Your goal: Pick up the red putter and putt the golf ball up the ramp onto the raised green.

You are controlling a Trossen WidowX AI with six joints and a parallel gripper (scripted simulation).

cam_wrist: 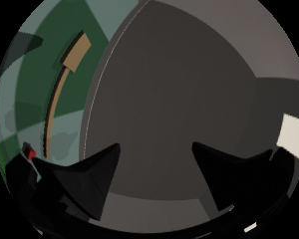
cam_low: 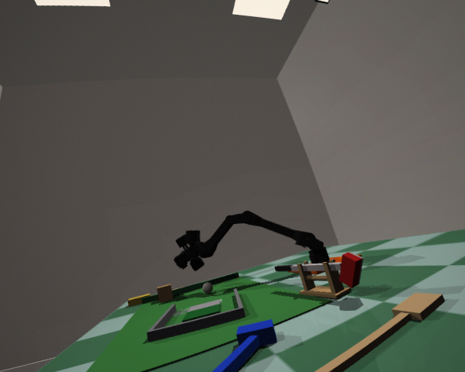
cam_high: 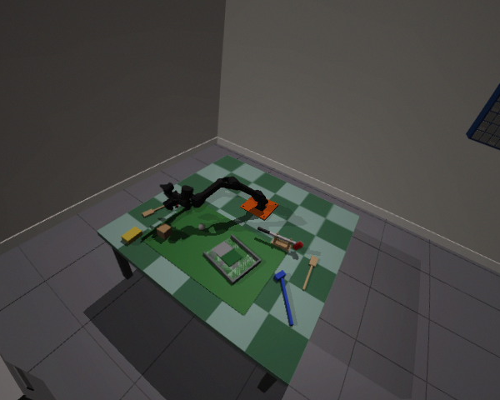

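My gripper tip is 23 cm past the wooden stand, 76 cm to the right of it and 15 cm above it. Round my gripper tip: yellow block (28 cm ahead, 2 cm to the left, 17 cm below); brown block (14 cm ahead, 15 cm to the left, 16 cm below); golf ball (3 cm behind, 30 cm to the left, 16 cm below).
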